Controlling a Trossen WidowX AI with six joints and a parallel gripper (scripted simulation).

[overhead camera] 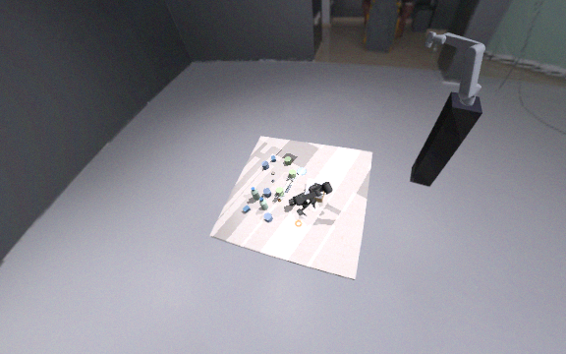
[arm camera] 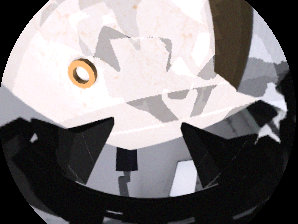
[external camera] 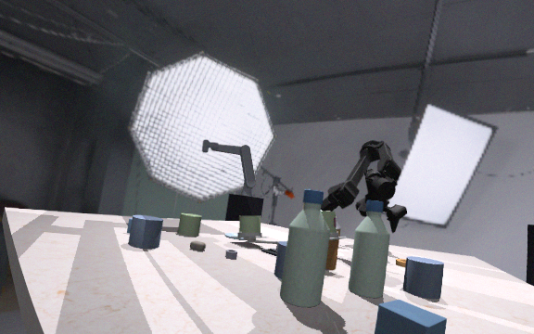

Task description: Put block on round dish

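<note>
The pale teal block is 34 cm to the right of my gripper tip, 33 cm ahead of it and 6 cm below it. The rest, counted from my gripper tip: flat grey balance: 34 cm ahead, 21 cm to the right, 8 cm below; then grey ring: 50 cm ahead, 24 cm to the right, 9 cm below; then round light blue dish: 45 cm to the right, 27 cm ahead, 10 cm below.
</note>
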